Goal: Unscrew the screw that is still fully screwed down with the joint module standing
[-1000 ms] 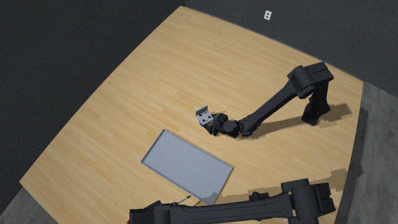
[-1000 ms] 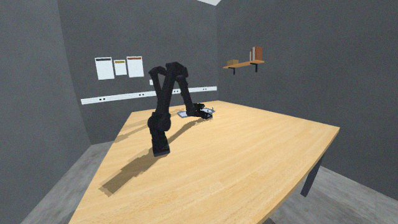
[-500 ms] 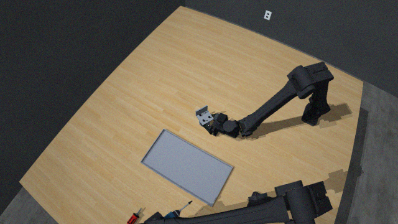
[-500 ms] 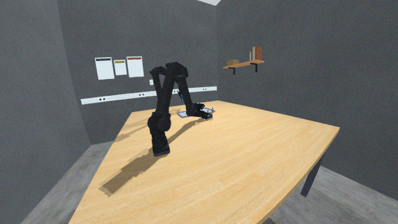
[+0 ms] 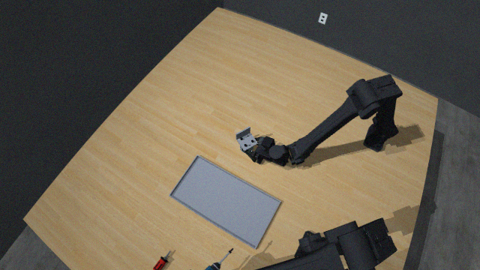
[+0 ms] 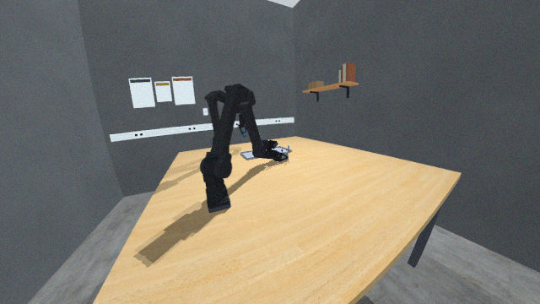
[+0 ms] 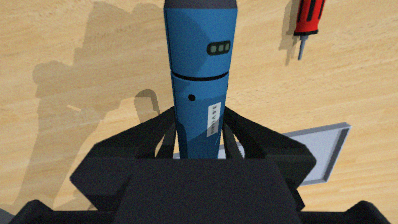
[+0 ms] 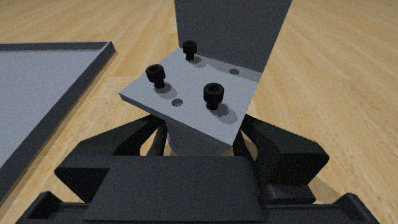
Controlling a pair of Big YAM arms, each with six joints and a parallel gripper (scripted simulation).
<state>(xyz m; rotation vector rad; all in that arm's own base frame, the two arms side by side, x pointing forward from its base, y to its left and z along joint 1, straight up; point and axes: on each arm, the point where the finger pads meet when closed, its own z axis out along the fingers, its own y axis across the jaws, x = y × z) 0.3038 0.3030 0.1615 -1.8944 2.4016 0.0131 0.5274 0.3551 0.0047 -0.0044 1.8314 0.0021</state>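
Right now my right hand is 10 mm below the joint module. The rest, counted from my right hand: grey bracket (50 mm above); grey tray (250 mm to the left, 80 mm behind, 20 mm below).
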